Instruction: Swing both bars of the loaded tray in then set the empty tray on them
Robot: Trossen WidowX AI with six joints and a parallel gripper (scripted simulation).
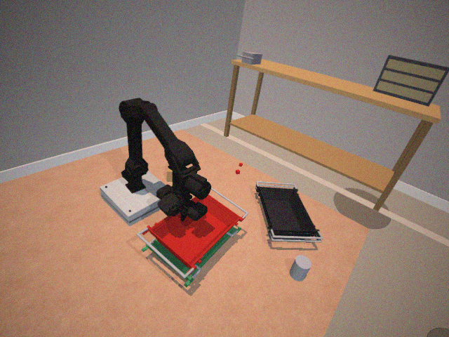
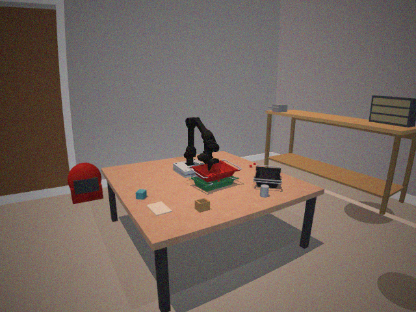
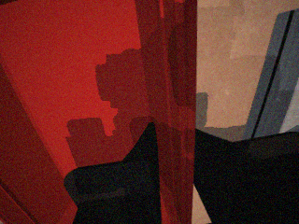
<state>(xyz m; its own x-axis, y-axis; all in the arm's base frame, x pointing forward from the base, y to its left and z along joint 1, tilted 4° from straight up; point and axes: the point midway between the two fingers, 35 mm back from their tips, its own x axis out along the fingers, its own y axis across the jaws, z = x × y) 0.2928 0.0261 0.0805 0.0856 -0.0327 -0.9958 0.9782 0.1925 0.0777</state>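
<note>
My gripper tip is 80 mm short of the red tray, 20 mm to the right of it and 20 mm below it. Also, from my gripper tip: grey cylinder (380 mm ahead, 230 mm to the left, 60 mm below); then tan box (350 mm behind, 220 mm to the left, 60 mm below); then teal cube (80 mm ahead, 520 mm to the right, 70 mm below).
</note>
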